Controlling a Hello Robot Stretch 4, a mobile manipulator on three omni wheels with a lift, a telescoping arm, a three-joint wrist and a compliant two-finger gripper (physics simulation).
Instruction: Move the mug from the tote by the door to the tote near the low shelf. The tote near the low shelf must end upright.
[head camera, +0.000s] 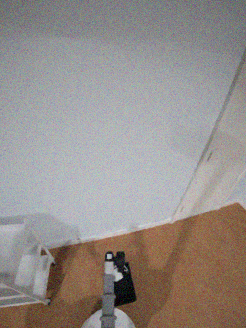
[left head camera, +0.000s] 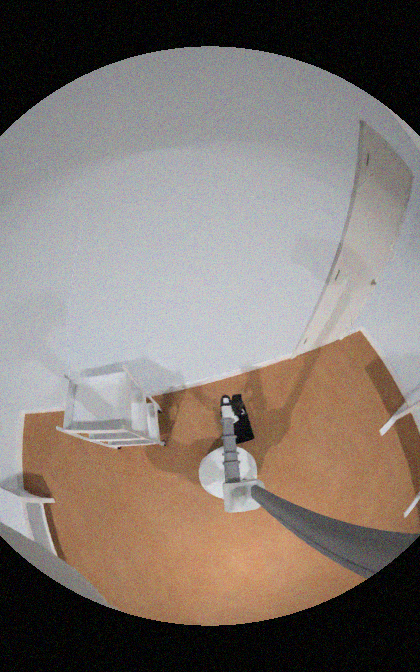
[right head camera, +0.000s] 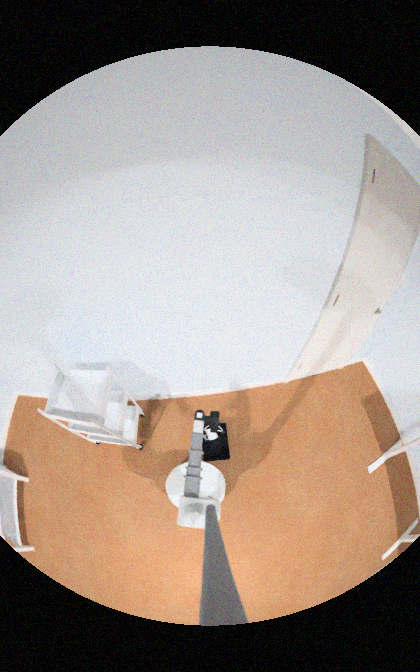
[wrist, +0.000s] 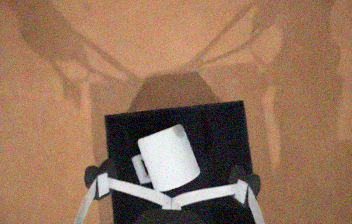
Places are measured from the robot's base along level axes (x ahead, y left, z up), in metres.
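Pixels of known places: gripper, between the fingertips: (wrist: 172, 175).
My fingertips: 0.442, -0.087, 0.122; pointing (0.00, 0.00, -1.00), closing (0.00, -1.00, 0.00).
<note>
For each thing: its top centre in the pictures, then the offset to it from my fingertips, as dx, dy, dz. "spot": a spot on its surface instead.
- white mug, a spot on its surface: (wrist: 169, 159) spot: +0.009, +0.006, -0.067
- black tote, centre of its top: (wrist: 186, 215) (right head camera: 214, 440) (head camera: 121, 281) -0.064, -0.021, -0.050
A white mug (wrist: 169, 159) lies on its side in a black tote (wrist: 225, 130) (head camera: 128, 295) (left head camera: 244, 430) (right head camera: 217, 450) on the floor. In the wrist view its handle points left and its lower end is close to the white finger strips. My gripper (wrist: 172, 175) (right head camera: 213, 432) is open over the tote. Its dark fingertips are spread to the left and right of the mug, near the tote's side walls, with space between them and the mug. The mug is hard to tell from the fingers in the head views. The tote near the low shelf does not show clearly.
A white cart (left head camera: 102, 425) (right head camera: 75, 415) stands left of the arm against the wall. A cream door (head camera: 220, 150) (left head camera: 370, 210) (right head camera: 375, 240) is at the right. The wall runs behind the tote. White furniture parts show at the left and right edges of the side head views.
</note>
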